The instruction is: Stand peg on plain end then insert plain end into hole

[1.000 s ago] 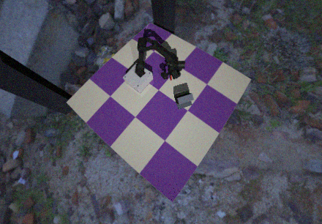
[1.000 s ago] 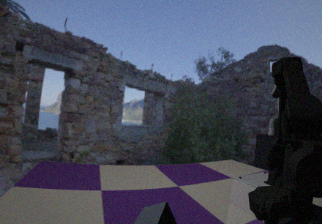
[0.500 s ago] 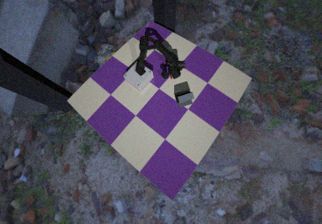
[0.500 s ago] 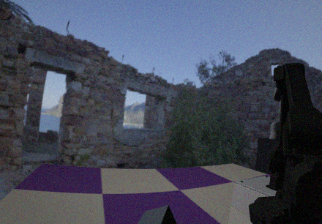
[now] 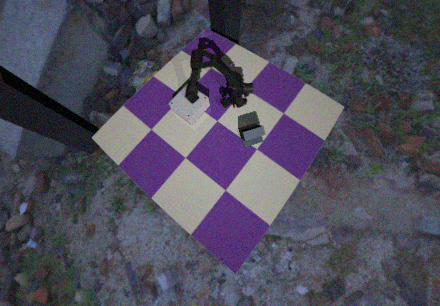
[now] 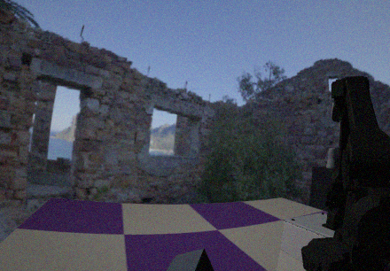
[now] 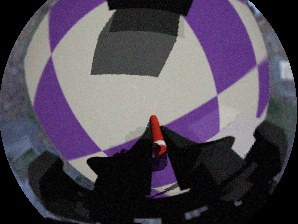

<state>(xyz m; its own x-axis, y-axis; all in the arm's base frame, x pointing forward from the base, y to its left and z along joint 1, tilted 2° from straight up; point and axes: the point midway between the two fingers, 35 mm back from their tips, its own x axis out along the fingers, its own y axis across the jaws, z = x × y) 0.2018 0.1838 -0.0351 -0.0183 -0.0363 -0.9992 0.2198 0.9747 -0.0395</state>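
Right now the sloped grey panel is 23 cm ahead of my gripper tip, 8 cm to the right of it and 2 cm above it. From my gripper tip the other things lie so: red peg 2 cm above.
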